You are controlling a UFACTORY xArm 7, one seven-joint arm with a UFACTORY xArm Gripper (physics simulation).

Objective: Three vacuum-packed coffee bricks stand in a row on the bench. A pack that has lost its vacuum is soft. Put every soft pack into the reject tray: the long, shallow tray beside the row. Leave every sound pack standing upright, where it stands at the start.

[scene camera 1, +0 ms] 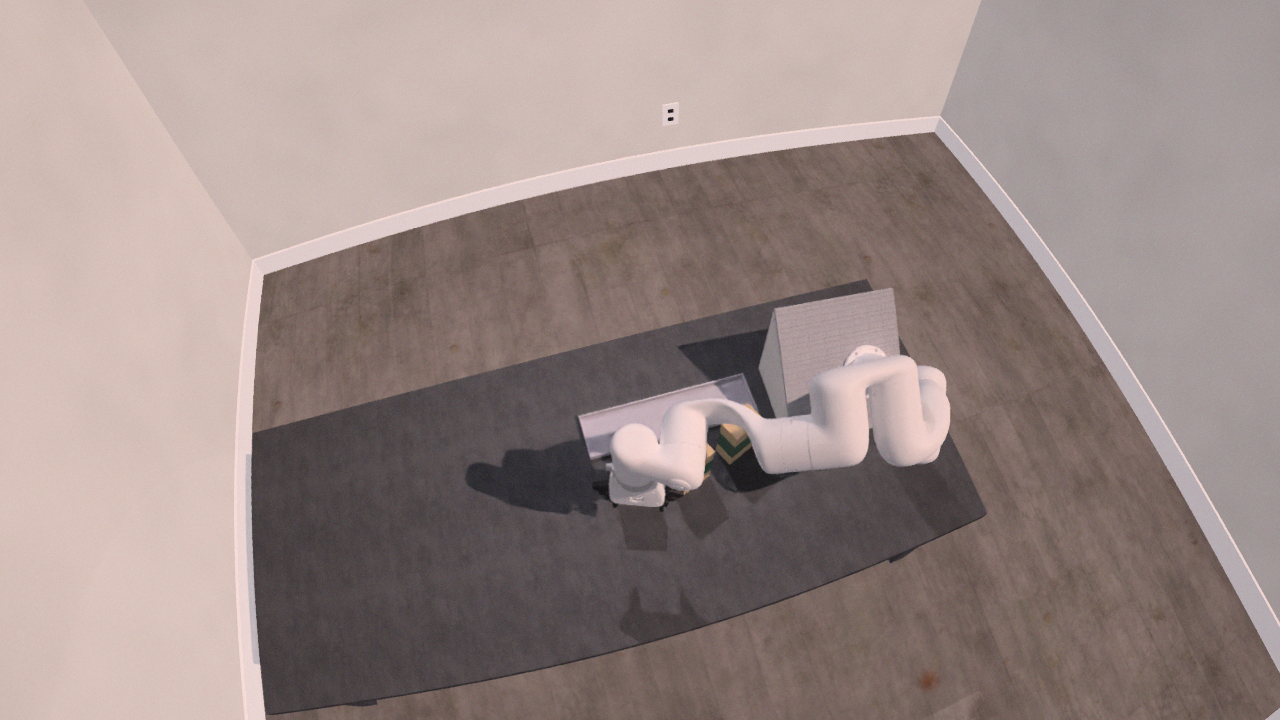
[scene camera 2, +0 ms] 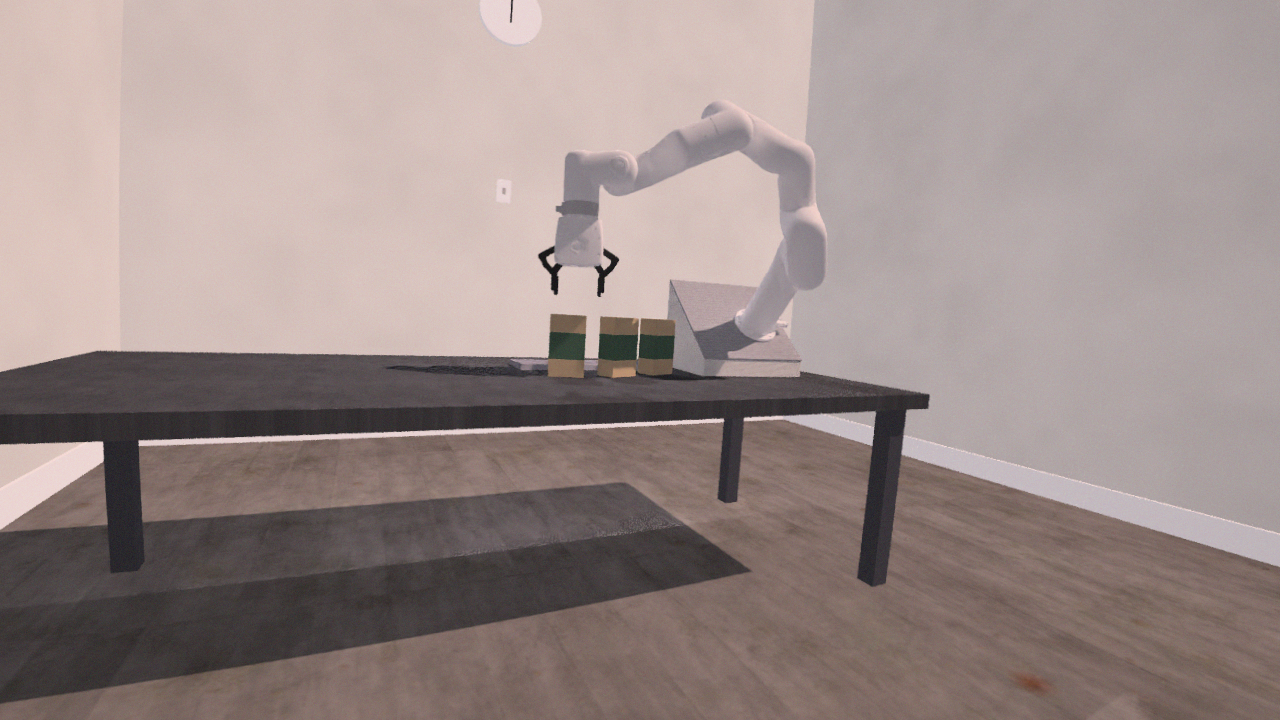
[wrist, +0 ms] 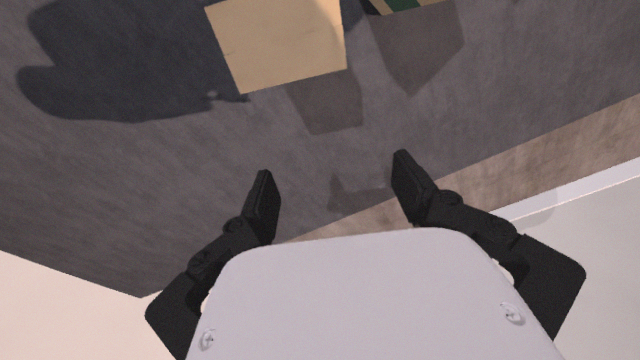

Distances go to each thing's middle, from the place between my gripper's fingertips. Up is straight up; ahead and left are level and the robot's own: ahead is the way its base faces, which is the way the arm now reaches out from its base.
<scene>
I see the shallow reject tray [scene camera 1: 599,429] 26 cm to the right of my hand, 20 cm below it and 12 cm behind it.
</scene>
